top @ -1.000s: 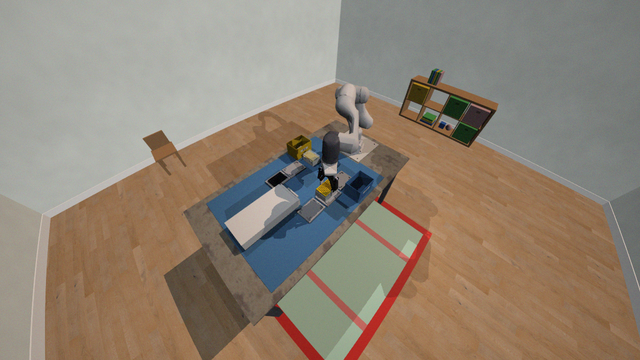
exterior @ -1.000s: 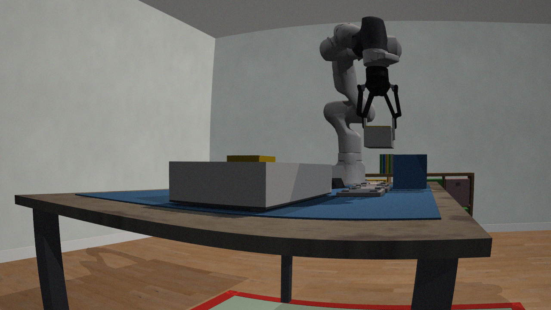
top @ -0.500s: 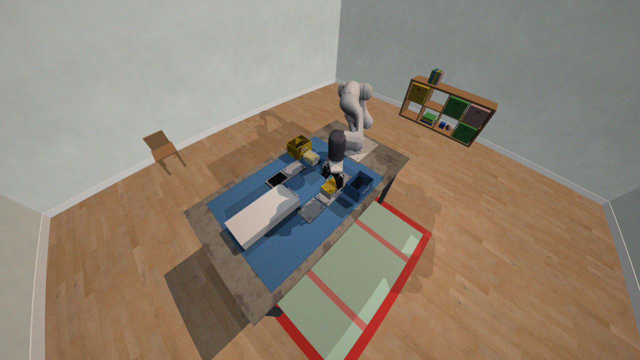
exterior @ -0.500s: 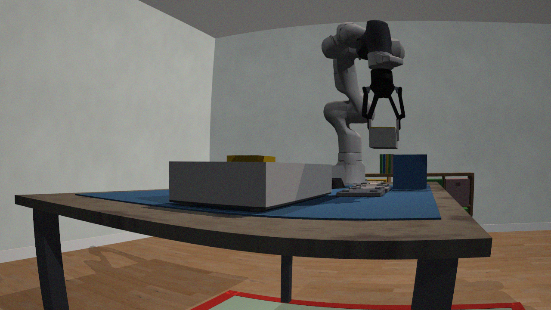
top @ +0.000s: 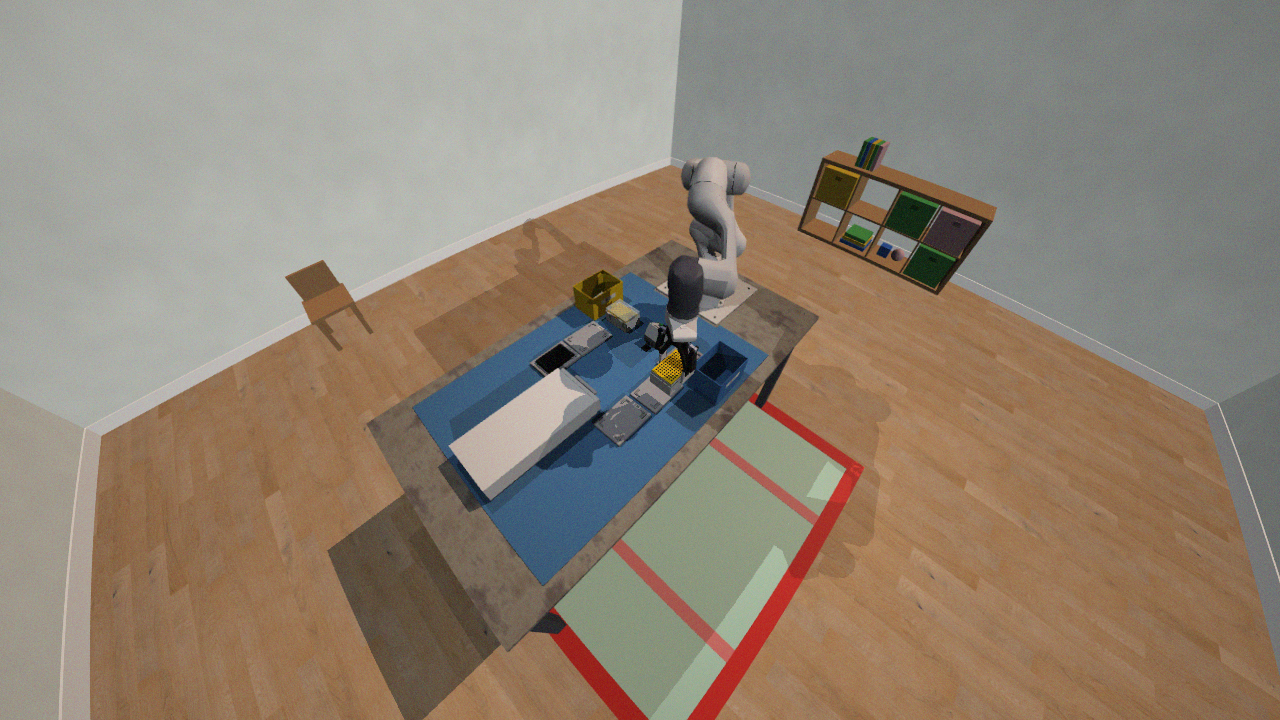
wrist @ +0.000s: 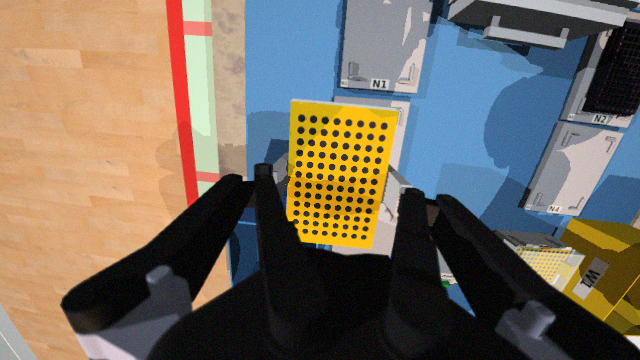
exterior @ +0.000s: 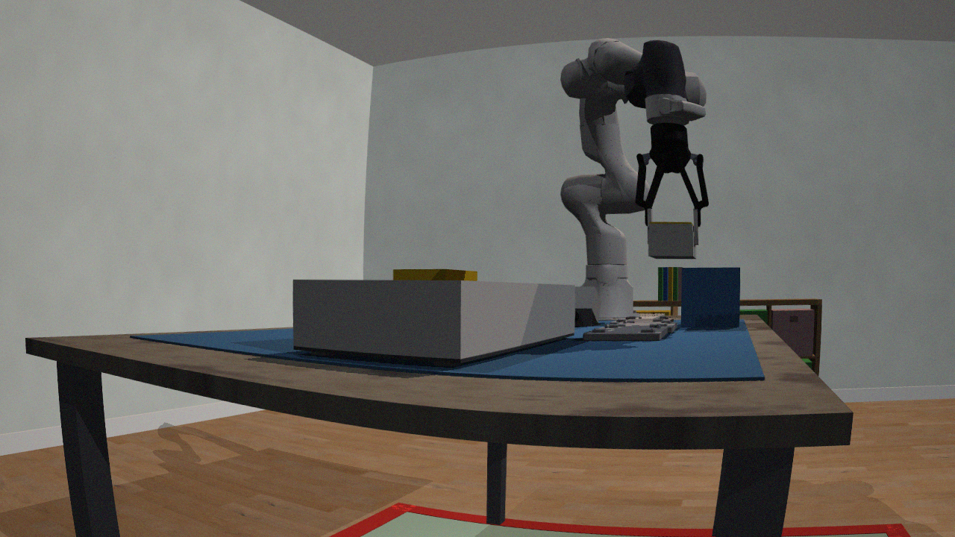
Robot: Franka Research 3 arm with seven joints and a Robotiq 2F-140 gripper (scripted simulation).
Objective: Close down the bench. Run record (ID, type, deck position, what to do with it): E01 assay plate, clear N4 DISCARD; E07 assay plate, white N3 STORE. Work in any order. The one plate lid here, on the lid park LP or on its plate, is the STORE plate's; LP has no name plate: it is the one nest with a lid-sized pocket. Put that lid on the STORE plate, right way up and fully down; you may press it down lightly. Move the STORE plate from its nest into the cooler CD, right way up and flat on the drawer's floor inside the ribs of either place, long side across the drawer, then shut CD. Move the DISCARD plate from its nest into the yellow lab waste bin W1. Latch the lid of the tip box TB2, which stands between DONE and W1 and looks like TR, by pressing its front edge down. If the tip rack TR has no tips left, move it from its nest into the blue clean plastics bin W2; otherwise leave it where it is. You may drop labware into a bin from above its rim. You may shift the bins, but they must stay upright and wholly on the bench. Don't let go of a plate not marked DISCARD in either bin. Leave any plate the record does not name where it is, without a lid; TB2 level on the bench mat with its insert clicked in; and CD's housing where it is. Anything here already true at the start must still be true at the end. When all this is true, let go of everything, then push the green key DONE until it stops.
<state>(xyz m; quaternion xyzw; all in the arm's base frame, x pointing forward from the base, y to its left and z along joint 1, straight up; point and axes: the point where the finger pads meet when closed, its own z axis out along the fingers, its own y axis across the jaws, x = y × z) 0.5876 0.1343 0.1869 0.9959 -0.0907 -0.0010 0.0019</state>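
The blue bin W2 is 17 cm behind my hand, 11 cm to the left of it and 15 cm below it. Also, from my hand: nest N3: 1 cm behind, 6 cm to the right, 18 cm below; then tip rack TR: 1 cm behind, 1 cm below; then lid park nest: 19 cm behind, 5 cm to the right, 18 cm below.
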